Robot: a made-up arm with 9 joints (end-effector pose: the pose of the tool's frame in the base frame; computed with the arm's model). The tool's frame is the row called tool.
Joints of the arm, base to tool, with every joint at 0 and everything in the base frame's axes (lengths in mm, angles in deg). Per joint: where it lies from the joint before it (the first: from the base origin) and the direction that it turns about. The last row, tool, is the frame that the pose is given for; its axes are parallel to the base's.
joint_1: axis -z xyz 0 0 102.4
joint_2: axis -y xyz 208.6 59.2 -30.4
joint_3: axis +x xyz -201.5 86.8 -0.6
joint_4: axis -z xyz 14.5 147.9 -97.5
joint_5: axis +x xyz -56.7 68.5 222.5
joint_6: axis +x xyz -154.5 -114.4 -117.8
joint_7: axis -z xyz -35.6 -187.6 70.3
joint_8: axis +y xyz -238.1 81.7 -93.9
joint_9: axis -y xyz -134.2 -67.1 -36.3
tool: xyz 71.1 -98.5 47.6
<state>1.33 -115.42 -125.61 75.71 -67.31 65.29 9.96 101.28 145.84</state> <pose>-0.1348 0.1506 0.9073 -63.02 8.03 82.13</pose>
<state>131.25 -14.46 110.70 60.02 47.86 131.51 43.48 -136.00 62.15</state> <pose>-0.2278 0.0206 0.6506 -120.80 -21.36 73.80</pose>
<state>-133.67 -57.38 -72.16 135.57 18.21 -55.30 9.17 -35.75 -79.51</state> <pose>-0.0101 -0.5098 -0.2639 -10.02 -45.96 -0.25</pose>
Working (the frame after each row of the table, in the pose's form):
after joint_1: 0.0000 0.0000 0.1024 0.00 0.00 133.67
after joint_2: -0.1869 0.1100 0.0720 0.00 57.38 133.67
after joint_3: -0.1743 -0.0289 0.2414 -72.16 57.38 133.67
after joint_4: -0.0461 -0.0944 0.1372 -53.50 -73.88 83.09
after joint_5: -0.2749 -0.1573 0.1042 -35.29 -73.88 83.09
after joint_6: -0.1163 -0.1906 -0.0526 -90.59 -73.88 83.09
after joint_7: -0.2108 -0.3700 -0.0349 -91.35 -83.05 83.87
after joint_8: -0.1102 -0.3304 -0.2809 -168.26 -53.51 163.03
after joint_9: -0.0131 -0.4210 -0.3595 -10.02 -45.96 -0.25

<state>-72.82 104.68 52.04 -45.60 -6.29 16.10 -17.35 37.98 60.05</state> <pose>0.4055 0.5457 -0.0686 -96.38 -13.55 -116.02</pose>
Working (the frame after each row of the table, in the pose's form):
after joint_1: 0.0000 0.0000 0.1024 0.00 0.00 72.82
after joint_2: 0.0051 0.2168 0.0720 180.00 -75.32 -107.18
after joint_3: -0.0626 0.2918 -0.1228 -127.96 -75.32 -107.18
after joint_4: -0.2402 0.2855 -0.1231 -100.62 -32.28 -138.50
after joint_5: -0.1111 0.1246 -0.2450 -106.91 -32.28 -138.50
after joint_6: -0.0084 0.3215 -0.2060 -90.81 -32.28 -138.50
after joint_7: 0.1371 0.3528 -0.0673 -90.71 -14.93 -138.75
after joint_8: 0.2319 0.5622 -0.2064 -81.23 -12.15 -177.76
after joint_9: 0.3739 0.6139 -0.1752 -96.38 -13.55 -116.02

